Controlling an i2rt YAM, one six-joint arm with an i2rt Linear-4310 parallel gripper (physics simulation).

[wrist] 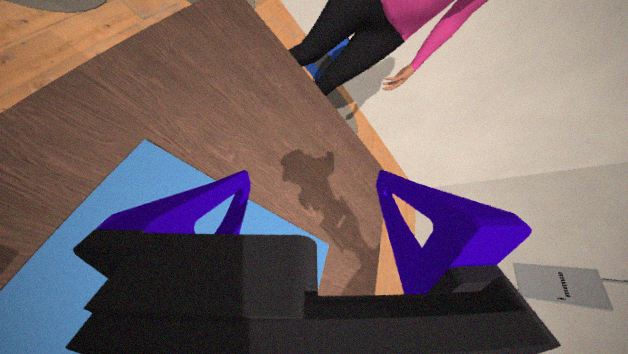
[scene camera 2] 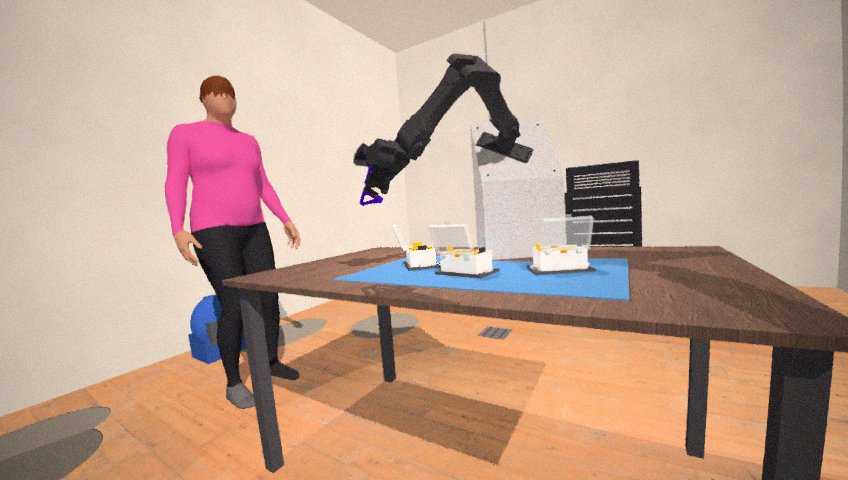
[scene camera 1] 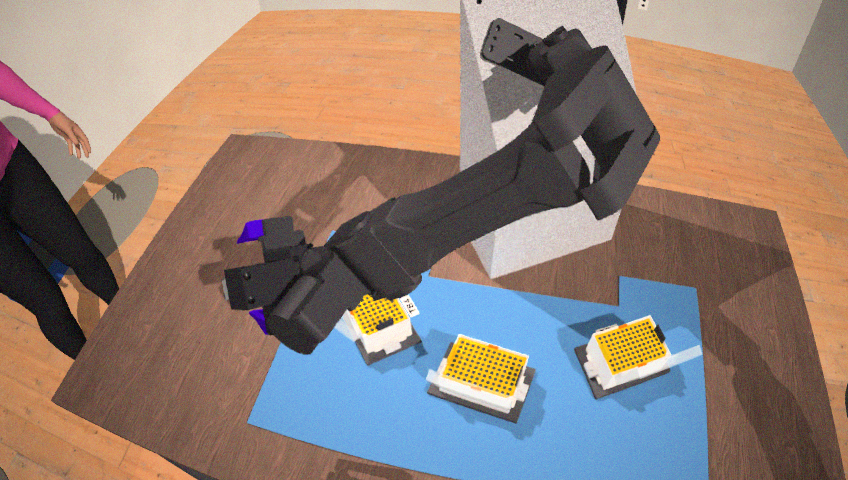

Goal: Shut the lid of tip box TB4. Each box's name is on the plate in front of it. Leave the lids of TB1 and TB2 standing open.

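Pixels of known places: gripper, fingertip midpoint: [wrist: 313, 177] [scene camera 2: 363, 194]; arm's base at its link origin: [scene camera 2: 504, 147] [scene camera 1: 542, 62].
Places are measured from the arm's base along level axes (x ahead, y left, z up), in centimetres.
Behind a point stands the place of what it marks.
Note:
Tip box TB4 [scene camera 1: 386, 340] {z -37.1, x 35.7, y -10.3 cm} [scene camera 2: 421, 258] {z -36.1, x 35.7, y -10.3 cm} has a yellow tip rack, and its name plate [scene camera 1: 410, 305] {z -39.2, x 26.2, y -11.2 cm} is readable in scene camera 1. Its clear lid [scene camera 2: 399, 236] {z -28.4, x 41.2, y -14.0 cm} stands open, leaning left in scene camera 2; in scene camera 1 the arm hides most of it. The middle box [scene camera 1: 483, 367] [scene camera 2: 466, 262] {z -35.6, x 38.3, y 10.7 cm} and the right box [scene camera 1: 630, 346] [scene camera 2: 560, 260] {z -36.1, x 23.9, y 30.7 cm} have open lids [scene camera 2: 450, 235] {z -27.7, x 42.2, y 9.1 cm} [scene camera 2: 569, 230] {z -28.1, x 25.7, y 34.1 cm}; their names are not readable. My gripper [scene camera 1: 245, 276] {z -14.0, x 47.3, y -23.2 cm} [scene camera 2: 367, 191] {z -14.0, x 47.3, y -23.2 cm} [wrist: 313, 177] {z -14.0, x 47.3, y -23.2 cm} is open and empty, high above the table, left of TB4. TB4 does not show in the wrist view.
The boxes stand on a blue mat [scene camera 1: 333, 410] {z -39.4, x 50.7, y -11.8 cm} [scene camera 2: 604, 287] {z -39.4, x 33.8, y 44.8 cm} [wrist: 142, 172] {z -39.4, x 57.2, y -19.9 cm} on the brown table [scene camera 1: 160, 333] {z -39.8, x 57.2, y -52.0 cm} [scene camera 2: 684, 291] {z -39.7, x 29.1, y 58.3 cm} [wrist: 200, 75] {z -39.7, x 66.4, y -38.6 cm}. A grey pedestal [scene camera 1: 544, 249] {z -35.6, x 5.5, y 6.6 cm} [scene camera 2: 517, 208] {z -22.4, x 4.9, y 7.1 cm} stands behind. A person in pink [scene camera 2: 217, 172] [wrist: 415, 15] stands beyond the table's left edge.

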